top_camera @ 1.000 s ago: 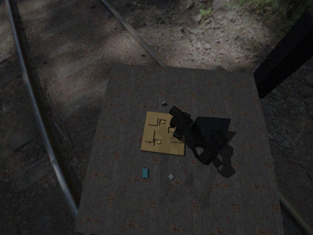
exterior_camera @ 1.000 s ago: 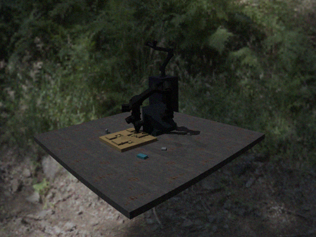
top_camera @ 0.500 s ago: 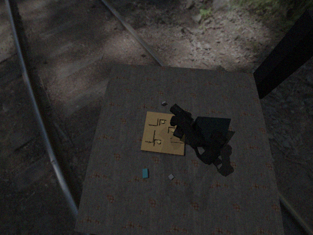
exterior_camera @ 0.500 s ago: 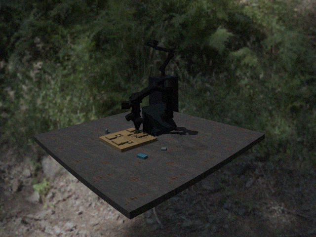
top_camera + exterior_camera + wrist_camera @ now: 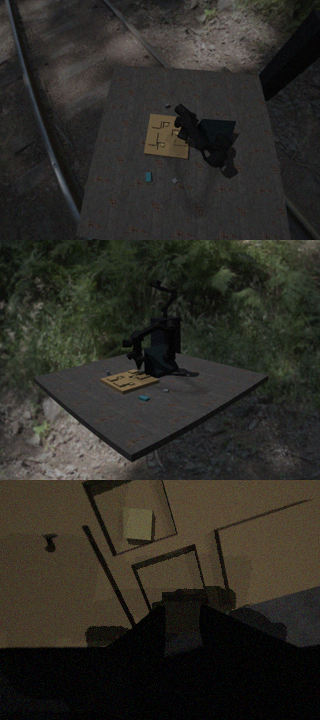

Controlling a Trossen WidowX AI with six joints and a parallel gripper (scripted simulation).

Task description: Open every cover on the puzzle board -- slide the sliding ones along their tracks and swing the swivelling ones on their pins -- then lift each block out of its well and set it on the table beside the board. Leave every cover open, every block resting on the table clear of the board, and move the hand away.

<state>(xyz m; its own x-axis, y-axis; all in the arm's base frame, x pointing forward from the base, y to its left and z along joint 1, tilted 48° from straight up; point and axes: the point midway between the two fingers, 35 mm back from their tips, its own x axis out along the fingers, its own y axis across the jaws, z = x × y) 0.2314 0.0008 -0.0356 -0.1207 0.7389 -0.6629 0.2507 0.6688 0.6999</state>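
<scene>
Right now my gripper tip is 110 mm short of the tan puzzle board, 50 mm above it and 20 mm to the right of it. Also, from my gripper tip: teal block (340 mm to the left, 190 mm ahead, 60 mm below).
</scene>
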